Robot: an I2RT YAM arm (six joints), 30 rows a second.
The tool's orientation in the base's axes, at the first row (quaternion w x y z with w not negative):
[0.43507 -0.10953 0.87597 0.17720]
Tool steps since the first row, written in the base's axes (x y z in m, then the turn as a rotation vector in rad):
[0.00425 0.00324 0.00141 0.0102 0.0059 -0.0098]
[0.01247 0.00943 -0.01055 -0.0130 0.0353 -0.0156]
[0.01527 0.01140 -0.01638 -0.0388 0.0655 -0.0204]
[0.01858 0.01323 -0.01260 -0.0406 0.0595 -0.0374]
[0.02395 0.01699 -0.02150 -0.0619 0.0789 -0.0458]
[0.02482 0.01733 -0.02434 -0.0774 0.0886 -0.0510]
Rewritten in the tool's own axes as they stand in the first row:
[-0.00379 0.00179 0.00360 0.0015 -0.0003 0.0152]
[0.00065 0.00203 0.01874 0.0189 0.0334 0.0136]
[0.00357 0.00160 0.02482 0.0371 0.0689 0.0099]
[-0.00151 0.00294 0.02585 0.0520 0.0603 0.0157]
[0.00227 0.00260 0.03623 0.0707 0.0836 0.0128]
[0.00402 0.00200 0.03858 0.0838 0.0967 0.0084]

